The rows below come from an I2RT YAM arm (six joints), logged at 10 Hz.
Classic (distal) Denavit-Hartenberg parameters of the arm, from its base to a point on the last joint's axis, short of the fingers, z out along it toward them. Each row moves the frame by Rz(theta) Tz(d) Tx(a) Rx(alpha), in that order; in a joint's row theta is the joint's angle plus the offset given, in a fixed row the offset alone. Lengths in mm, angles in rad.
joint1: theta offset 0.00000, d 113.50, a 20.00, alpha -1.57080
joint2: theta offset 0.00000, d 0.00, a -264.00, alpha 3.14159
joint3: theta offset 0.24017, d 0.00, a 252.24, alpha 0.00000
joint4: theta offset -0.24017, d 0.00, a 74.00, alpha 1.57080
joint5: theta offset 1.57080, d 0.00, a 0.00, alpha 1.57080
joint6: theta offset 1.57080, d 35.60, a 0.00, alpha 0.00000
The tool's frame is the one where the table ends.
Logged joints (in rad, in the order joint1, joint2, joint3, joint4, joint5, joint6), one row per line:
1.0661, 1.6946, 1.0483, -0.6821, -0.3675, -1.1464
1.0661, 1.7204, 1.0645, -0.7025, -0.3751, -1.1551
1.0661, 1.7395, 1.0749, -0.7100, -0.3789, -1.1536
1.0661, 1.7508, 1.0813, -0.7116, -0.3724, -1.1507
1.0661, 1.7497, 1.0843, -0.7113, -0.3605, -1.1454
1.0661, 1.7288, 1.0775, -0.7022, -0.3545, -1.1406
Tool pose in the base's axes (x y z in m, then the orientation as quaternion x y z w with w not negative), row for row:
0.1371, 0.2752, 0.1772, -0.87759, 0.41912, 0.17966, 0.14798
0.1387, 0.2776, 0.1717, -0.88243, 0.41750, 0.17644, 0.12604
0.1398, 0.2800, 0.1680, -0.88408, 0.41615, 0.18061, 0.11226
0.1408, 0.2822, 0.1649, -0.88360, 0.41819, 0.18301, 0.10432
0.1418, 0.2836, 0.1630, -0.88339, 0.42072, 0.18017, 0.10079
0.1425, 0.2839, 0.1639, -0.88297, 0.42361, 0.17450, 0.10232
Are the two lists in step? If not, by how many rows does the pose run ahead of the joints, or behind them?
The pose runs 1 row behind the joints: the pose in row i belongs to the joints in row i - 1.
